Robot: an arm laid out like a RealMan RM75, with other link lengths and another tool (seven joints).
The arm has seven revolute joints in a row. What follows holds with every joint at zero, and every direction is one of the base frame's.
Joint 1 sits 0.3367 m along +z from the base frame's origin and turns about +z.
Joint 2 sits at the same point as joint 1 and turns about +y.
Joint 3 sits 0.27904 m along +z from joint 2 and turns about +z.
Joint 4 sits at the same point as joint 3 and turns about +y.
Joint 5 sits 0.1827 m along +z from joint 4 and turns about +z.
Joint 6 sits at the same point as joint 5 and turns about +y.
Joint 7 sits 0.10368 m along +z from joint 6 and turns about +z.
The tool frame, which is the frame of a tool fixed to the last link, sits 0.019 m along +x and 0.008 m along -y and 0.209 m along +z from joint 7; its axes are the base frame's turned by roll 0, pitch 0.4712 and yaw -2.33 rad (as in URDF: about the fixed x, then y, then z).
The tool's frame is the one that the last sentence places.
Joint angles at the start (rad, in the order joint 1, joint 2, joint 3, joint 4, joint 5, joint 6, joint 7):
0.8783 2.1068 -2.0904 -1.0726 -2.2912 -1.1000 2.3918
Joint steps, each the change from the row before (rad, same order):
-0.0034 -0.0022 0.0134 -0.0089 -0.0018 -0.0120 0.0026
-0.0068 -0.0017 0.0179 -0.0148 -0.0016 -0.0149 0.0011
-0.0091 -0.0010 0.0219 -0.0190 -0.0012 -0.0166 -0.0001
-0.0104 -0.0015 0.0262 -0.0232 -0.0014 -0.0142 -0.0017
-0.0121 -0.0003 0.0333 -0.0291 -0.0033 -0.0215 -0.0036
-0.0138 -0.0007 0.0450 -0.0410 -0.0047 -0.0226 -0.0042
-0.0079 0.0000 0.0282 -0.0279 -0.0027 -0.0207 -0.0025
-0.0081 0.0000 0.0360 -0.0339 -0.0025 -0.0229 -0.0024
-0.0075 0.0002 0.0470 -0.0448 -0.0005 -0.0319 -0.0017
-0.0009 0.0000 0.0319 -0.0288 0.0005 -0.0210 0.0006
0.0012 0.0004 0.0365 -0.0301 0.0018 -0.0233 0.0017
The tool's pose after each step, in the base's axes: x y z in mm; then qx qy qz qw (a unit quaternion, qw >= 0). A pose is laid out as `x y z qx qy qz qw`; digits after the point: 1 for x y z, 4 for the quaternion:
200.3 336.0 -198.0 -0.3386 -0.9182 -0.1968 0.0591
198.0 336.1 -195.7 -0.3436 -0.9162 -0.1967 0.0624
194.3 335.9 -193.3 -0.3493 -0.9138 -0.1958 0.0678
188.6 337.4 -190.5 -0.3544 -0.9112 -0.1956 0.0770
181.9 338.9 -186.7 -0.3594 -0.9084 -0.1949 0.0871
170.7 343.5 -180.9 -0.3636 -0.9047 -0.1958 0.1045
164.2 345.2 -176.6 -0.3656 -0.9030 -0.1953 0.1132
155.3 348.6 -170.9 -0.3678 -0.9003 -0.1958 0.1257
143.1 352.6 -162.9 -0.3700 -0.8970 -0.1957 0.1419
134.1 356.1 -157.0 -0.3707 -0.8948 -0.1961 0.1530
123.9 360.0 -150.3 -0.3718 -0.8920 -0.1966 0.1655

